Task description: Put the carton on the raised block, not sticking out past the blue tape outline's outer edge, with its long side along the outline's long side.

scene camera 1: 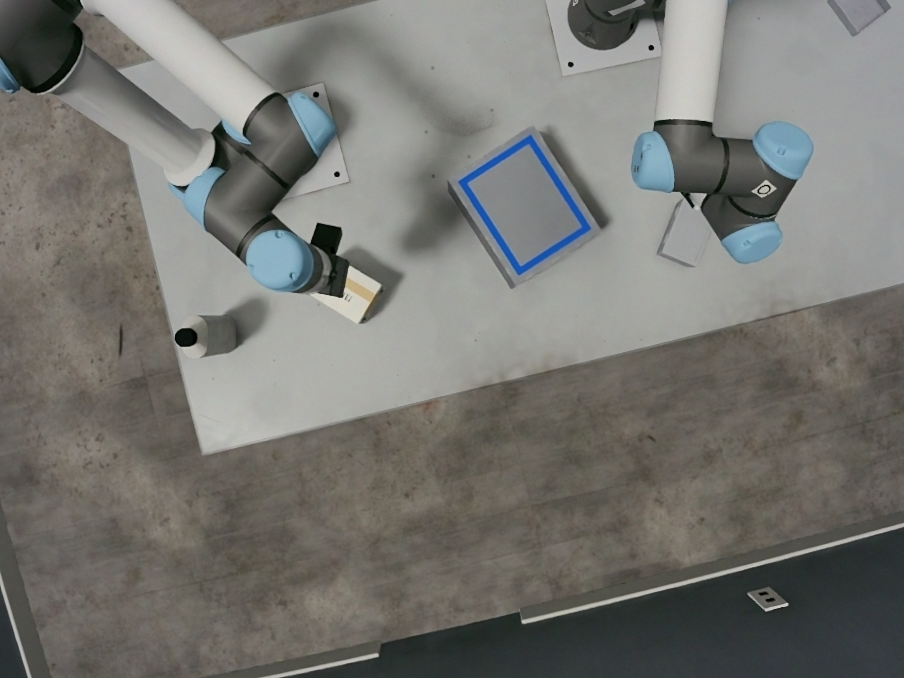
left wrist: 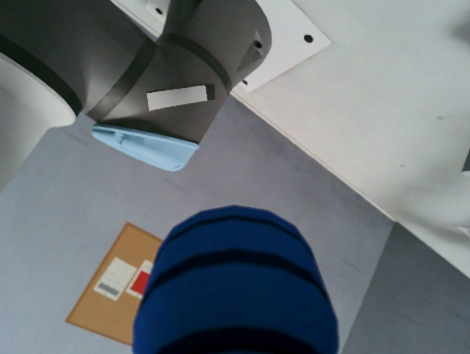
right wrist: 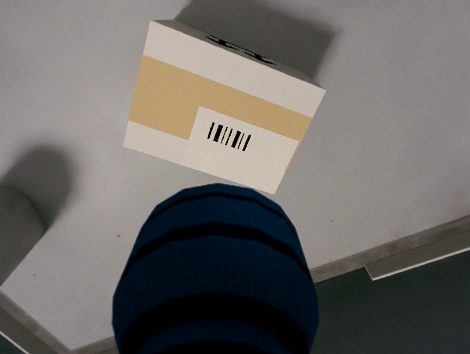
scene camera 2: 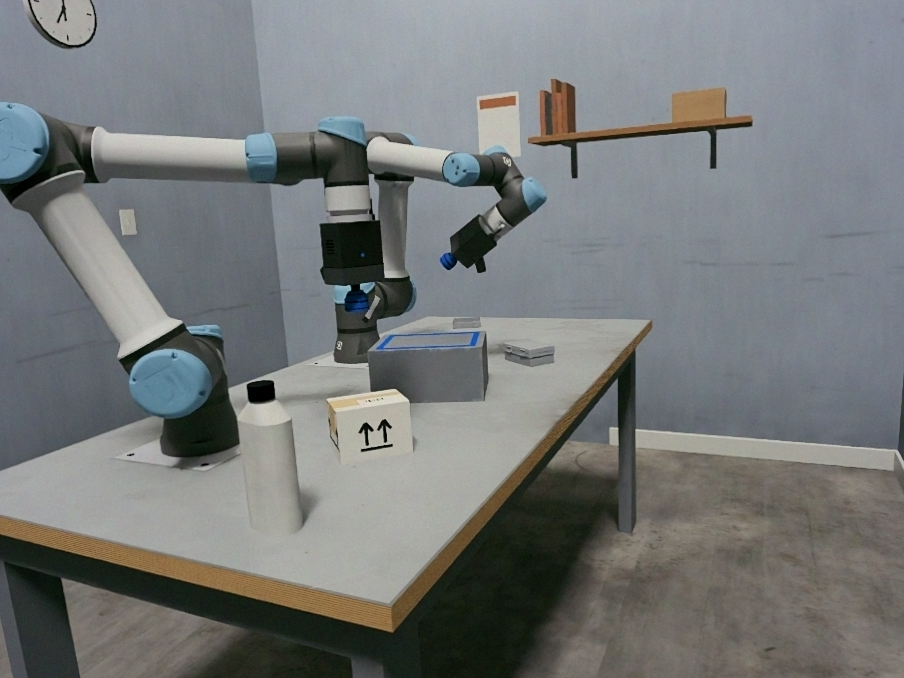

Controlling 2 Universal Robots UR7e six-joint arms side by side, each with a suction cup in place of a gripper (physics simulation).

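Note:
The white carton [scene camera 1: 365, 289] [scene camera 2: 376, 432] [right wrist: 225, 92] with tan tape stands upright on the table, apart from the raised block. The grey raised block [scene camera 1: 527, 211] [scene camera 2: 430, 378] bears the blue tape outline [scene camera 1: 559, 182] [scene camera 2: 427, 347] on its bare top. My right gripper [scene camera 2: 356, 300] [right wrist: 215, 265], a blue suction cup, points down above the carton with a gap and holds nothing; in scene camera 1 the wrist hides the cup and part of the carton. My left gripper [scene camera 2: 447, 259] [left wrist: 235, 285] is tilted high, beyond the block in scene camera 2, holding nothing.
A white bottle [scene camera 1: 213, 335] [scene camera 2: 271, 463] with a black cap stands near the carton; part of it shows in the right wrist view. Flat grey pieces [scene camera 1: 682, 237] [scene camera 2: 529, 352] lie past the block, below the left arm. Another grey piece [scene camera 1: 858, 13] [scene camera 2: 466, 321] lies farther off.

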